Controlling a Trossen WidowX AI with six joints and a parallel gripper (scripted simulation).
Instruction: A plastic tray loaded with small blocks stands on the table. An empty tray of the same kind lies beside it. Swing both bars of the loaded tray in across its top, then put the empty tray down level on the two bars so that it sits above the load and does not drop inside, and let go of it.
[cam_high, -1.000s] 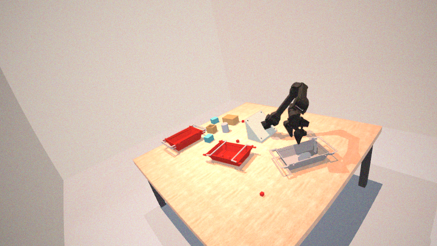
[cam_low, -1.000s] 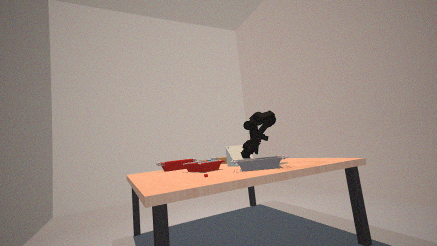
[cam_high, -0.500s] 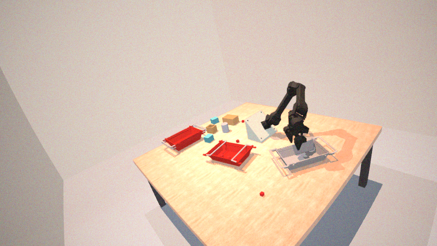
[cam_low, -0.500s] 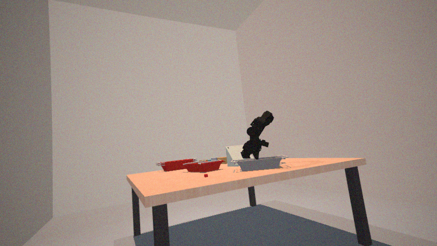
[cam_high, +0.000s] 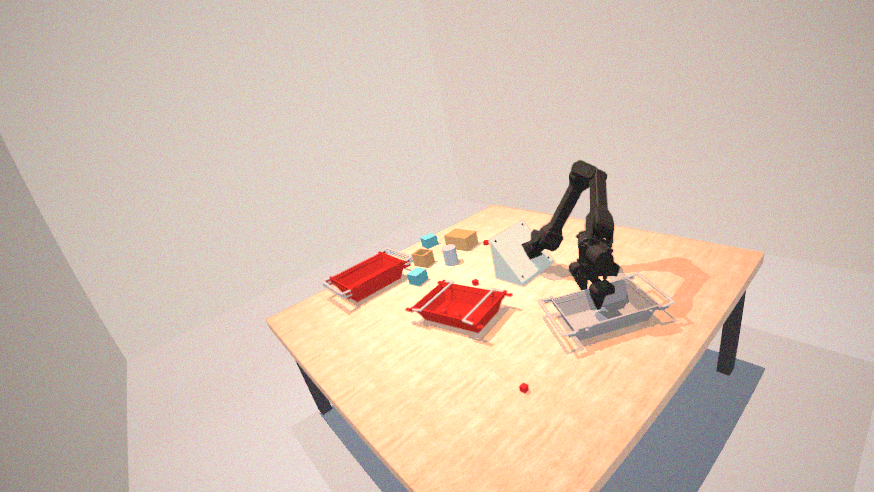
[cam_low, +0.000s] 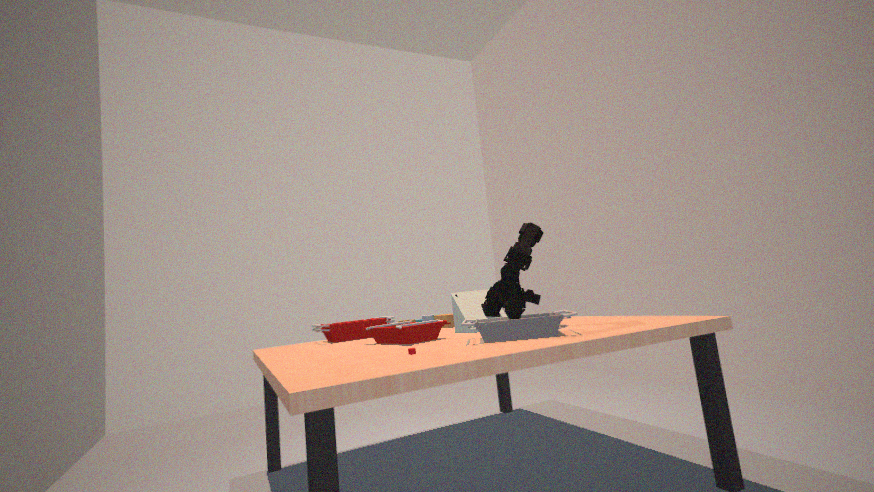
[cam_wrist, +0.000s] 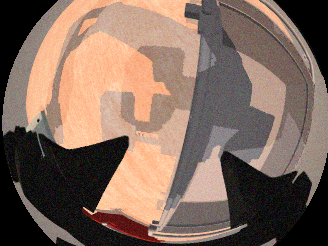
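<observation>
Now: gripper tip 7 cm to the right of the grey tray, 4 cm short of it and 3 cm below it. The rest, counted from my gripper tip: small red cube: 39 cm ahead, 10 cm to the left; tan box: 73 cm to the right, 15 cm ahead.
</observation>
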